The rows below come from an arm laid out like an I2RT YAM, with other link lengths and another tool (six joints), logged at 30 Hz.
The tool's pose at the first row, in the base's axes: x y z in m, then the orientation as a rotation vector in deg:
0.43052, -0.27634, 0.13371, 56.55, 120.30, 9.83
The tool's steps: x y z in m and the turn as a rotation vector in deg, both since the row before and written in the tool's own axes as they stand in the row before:
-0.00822, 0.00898, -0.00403, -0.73, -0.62, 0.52
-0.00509, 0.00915, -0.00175, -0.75, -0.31, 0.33
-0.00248, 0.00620, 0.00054, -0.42, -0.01, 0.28
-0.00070, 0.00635, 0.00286, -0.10, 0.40, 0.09
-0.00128, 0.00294, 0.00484, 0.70, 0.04, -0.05
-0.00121, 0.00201, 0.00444, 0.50, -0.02, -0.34
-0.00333, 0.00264, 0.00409, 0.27, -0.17, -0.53
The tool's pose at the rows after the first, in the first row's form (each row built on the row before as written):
0.43612, -0.27512, 0.14518, 56.60, 119.30, 10.52
0.44210, -0.27210, 0.15342, 56.47, 118.66, 11.29
0.44698, -0.26973, 0.15735, 56.51, 118.40, 11.86
0.45299, -0.26644, 0.15880, 56.58, 118.69, 12.22
0.45869, -0.26622, 0.15774, 56.95, 118.95, 11.50
0.46353, -0.26655, 0.15643, 56.89, 119.23, 10.80
0.46925, -0.26790, 0.15688, 56.47, 119.40, 10.16

